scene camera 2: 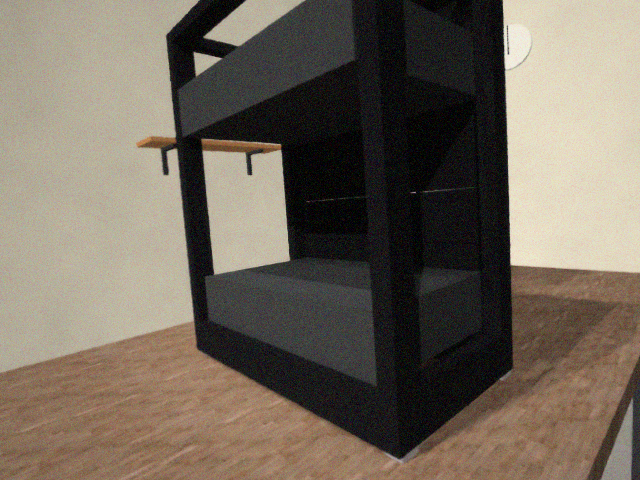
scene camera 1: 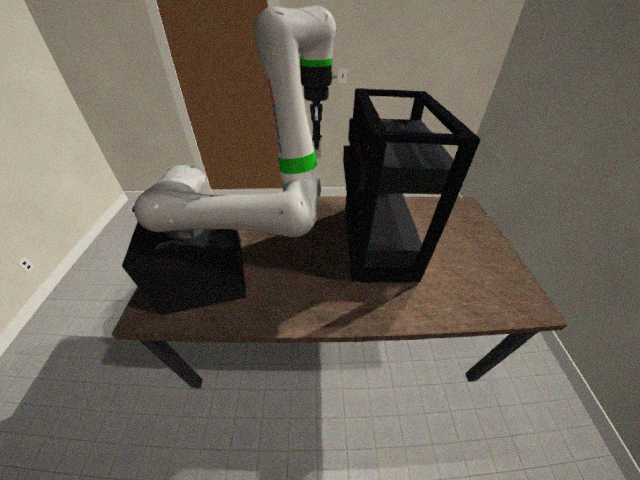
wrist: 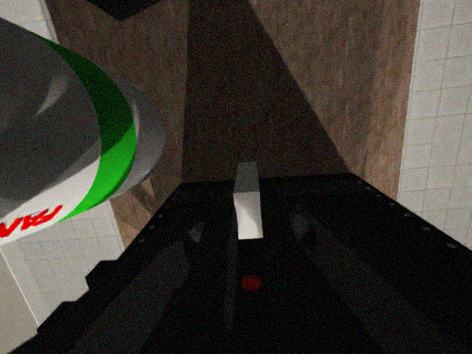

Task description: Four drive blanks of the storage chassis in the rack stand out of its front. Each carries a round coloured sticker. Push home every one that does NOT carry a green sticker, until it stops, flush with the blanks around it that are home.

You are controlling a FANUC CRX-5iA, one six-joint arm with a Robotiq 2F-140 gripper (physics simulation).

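The black rack stands on the table. Its front faces the arm, and dark parts stand out there at the left edge in scene camera 1. In the wrist view a round red sticker shows on the dark front, below the fingertips in the image. No green sticker can be made out; the outlines of the blanks are too dark to tell. My gripper is shut and empty. It points down in front of the rack's upper part, apart from it in scene camera 1. Scene camera 2 does not show the stickered front.
Grey chassis bodies sit high and low in the rack. The arm's black base block stands at the left of the wooden table. The arm's white link is close beside the gripper in the wrist view.
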